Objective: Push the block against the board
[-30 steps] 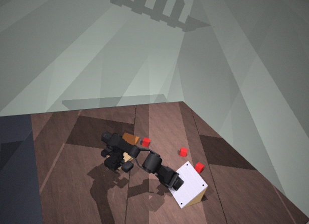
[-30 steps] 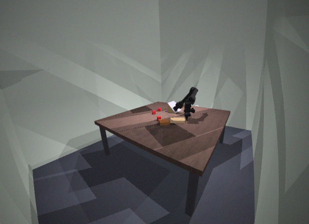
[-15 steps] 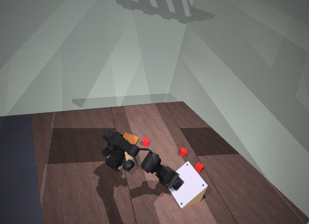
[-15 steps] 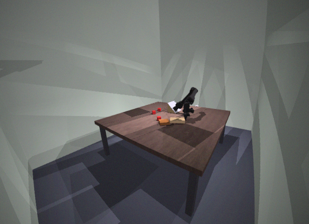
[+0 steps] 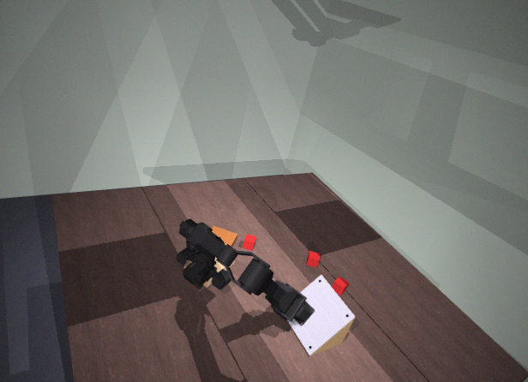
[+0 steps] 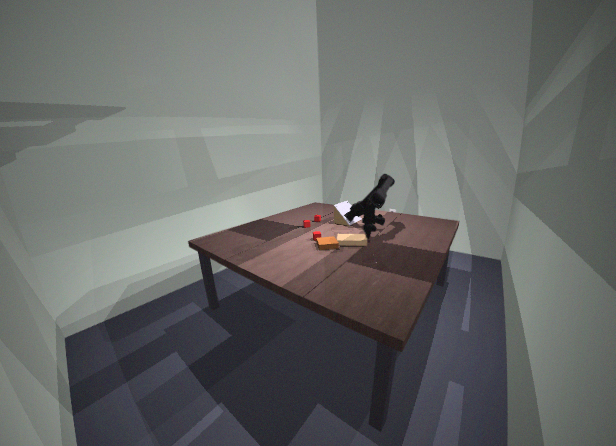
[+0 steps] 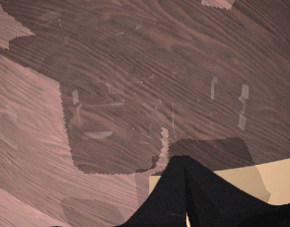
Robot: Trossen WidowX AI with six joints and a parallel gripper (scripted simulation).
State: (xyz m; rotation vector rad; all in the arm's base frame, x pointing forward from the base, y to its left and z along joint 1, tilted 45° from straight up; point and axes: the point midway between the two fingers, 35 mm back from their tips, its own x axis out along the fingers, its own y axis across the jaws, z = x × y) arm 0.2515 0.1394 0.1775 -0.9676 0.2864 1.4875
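Now: the pale board 70 mm to the right of my gripper tip, 70 mm ahead of it and 10 mm above it. The rest, counted from my gripper tip: square block: 170 mm to the right, 170 mm ahead, 10 mm above.
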